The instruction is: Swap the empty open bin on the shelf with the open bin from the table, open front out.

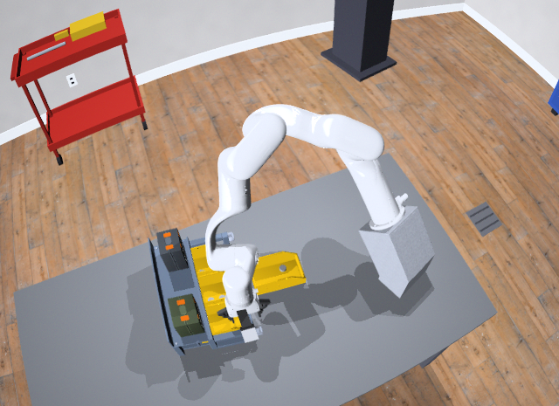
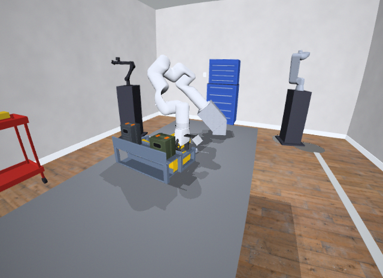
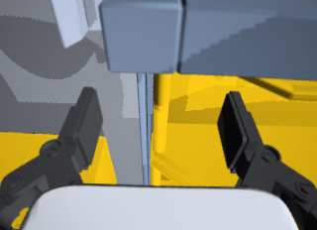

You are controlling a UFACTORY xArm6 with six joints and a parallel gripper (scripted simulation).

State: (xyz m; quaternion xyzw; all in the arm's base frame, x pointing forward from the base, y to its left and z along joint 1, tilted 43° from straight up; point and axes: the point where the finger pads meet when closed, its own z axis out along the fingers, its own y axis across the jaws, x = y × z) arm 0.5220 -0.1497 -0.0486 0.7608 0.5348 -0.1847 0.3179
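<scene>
Right now my hand is 50 mm past the shelf lip, 100 mm to the left of it and 40 mm above it. Also, from my hand: olive box 170 mm ahead, 60 mm to the right, 100 mm above; dark grey box 80 mm ahead, 280 mm to the right, 120 mm above.
</scene>
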